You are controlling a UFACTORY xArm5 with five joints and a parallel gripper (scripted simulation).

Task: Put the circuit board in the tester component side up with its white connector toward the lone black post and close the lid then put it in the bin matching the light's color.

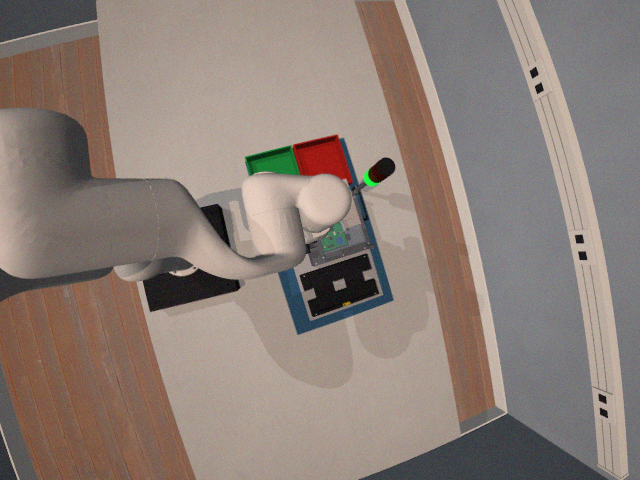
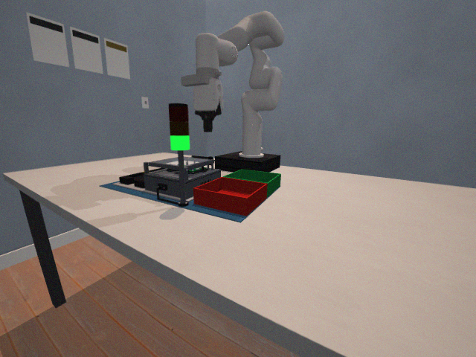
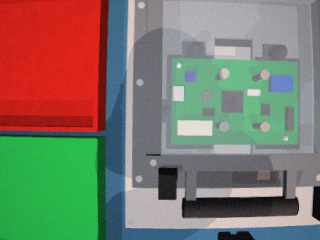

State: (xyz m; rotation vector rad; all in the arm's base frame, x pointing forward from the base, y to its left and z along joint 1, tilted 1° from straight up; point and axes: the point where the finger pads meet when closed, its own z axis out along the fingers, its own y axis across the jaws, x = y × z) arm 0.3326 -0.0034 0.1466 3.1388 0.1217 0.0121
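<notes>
Right now the black block is 2 cm ahead of my hand, 3 cm to the left of it and 12 cm below it. The rest, counted from my hand: red bin 12 cm ahead, 18 cm to the left, 19 cm below; then green bin 3 cm behind, 17 cm to the left, 19 cm below; then green circuit board 9 cm ahead, 2 cm to the right, 14 cm below.
</notes>
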